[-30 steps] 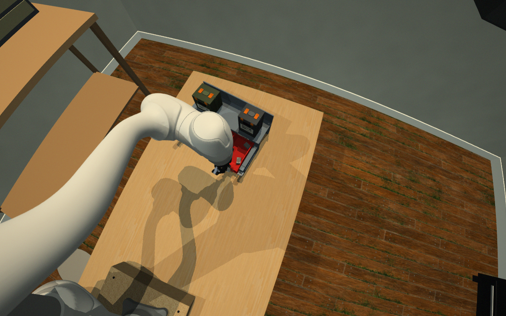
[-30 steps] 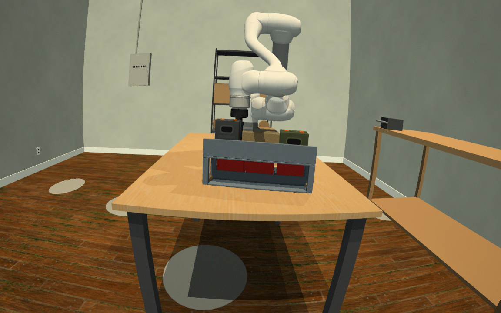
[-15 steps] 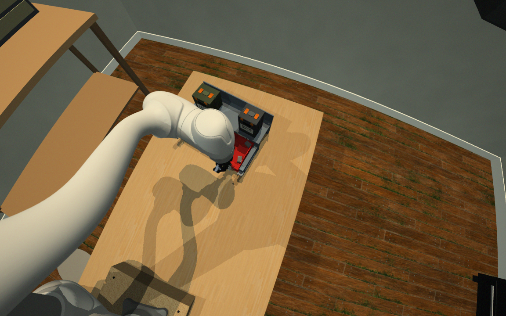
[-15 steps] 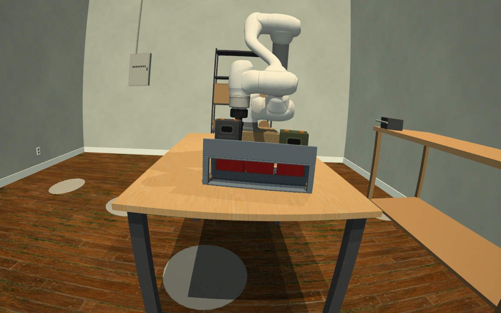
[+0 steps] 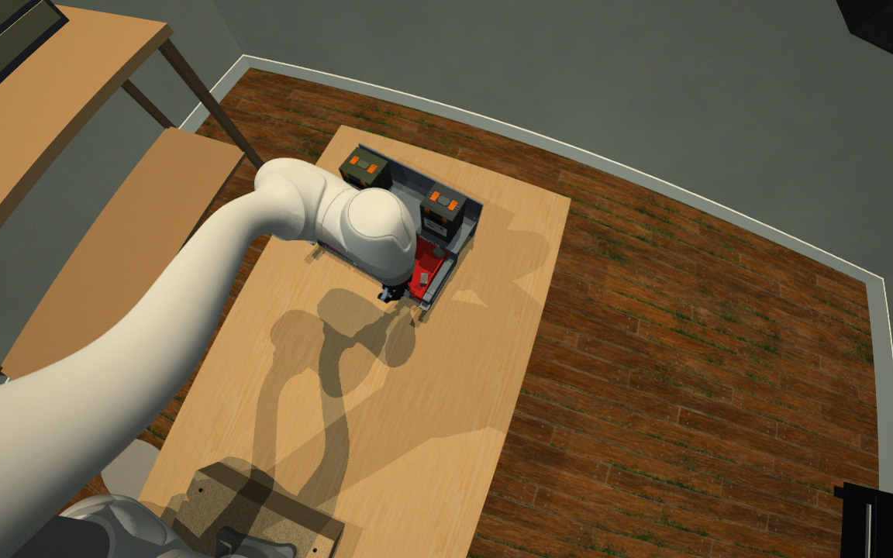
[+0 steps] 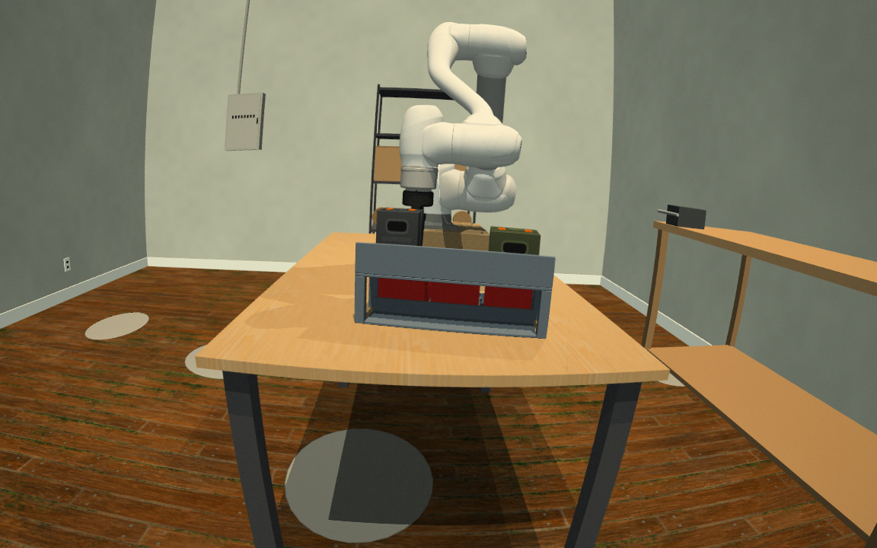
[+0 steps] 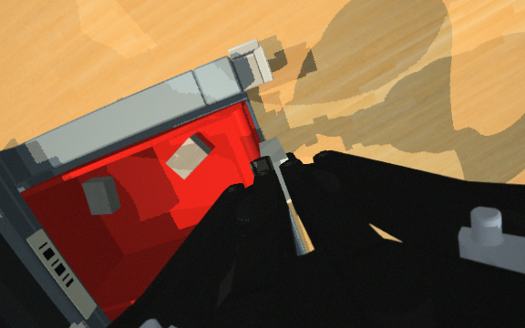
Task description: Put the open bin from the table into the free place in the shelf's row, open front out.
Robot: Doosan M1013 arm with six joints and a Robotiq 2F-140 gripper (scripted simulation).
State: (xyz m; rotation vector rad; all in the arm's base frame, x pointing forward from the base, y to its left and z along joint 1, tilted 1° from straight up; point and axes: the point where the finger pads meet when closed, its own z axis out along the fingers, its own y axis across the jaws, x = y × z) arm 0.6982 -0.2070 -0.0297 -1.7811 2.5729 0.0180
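Now: hand 5 cm short of the front lip, 10 cm to the right of it and 5 cm above it.
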